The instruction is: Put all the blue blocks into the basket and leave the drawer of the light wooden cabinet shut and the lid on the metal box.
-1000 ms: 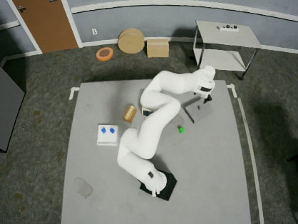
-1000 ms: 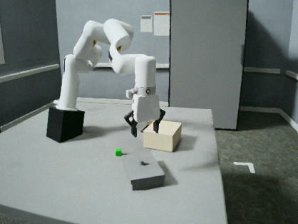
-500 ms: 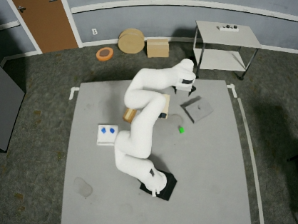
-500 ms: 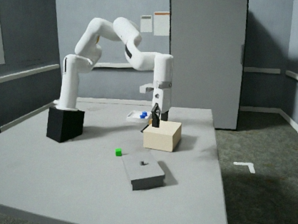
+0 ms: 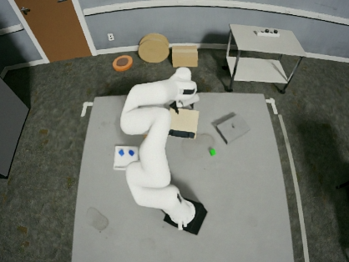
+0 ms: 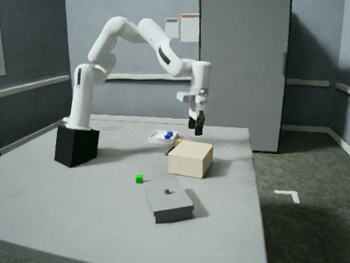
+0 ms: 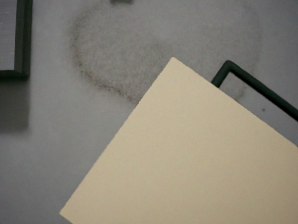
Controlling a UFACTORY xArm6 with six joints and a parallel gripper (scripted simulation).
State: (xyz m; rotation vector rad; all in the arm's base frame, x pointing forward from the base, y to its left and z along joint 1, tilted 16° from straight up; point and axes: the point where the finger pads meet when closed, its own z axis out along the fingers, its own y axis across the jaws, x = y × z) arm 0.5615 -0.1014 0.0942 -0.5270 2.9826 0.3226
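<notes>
The brown box lies 20 cm to the left of my hand, 15 cm below it and 5 cm behind it. Round my hand: light wooden cabinet 14 cm below, 2 cm behind, 1 cm to the left; then dark-rimmed drawer 14 cm below, 3 cm behind, 1 cm to the left; then green block 22 cm behind, 17 cm below, 15 cm to the right.
</notes>
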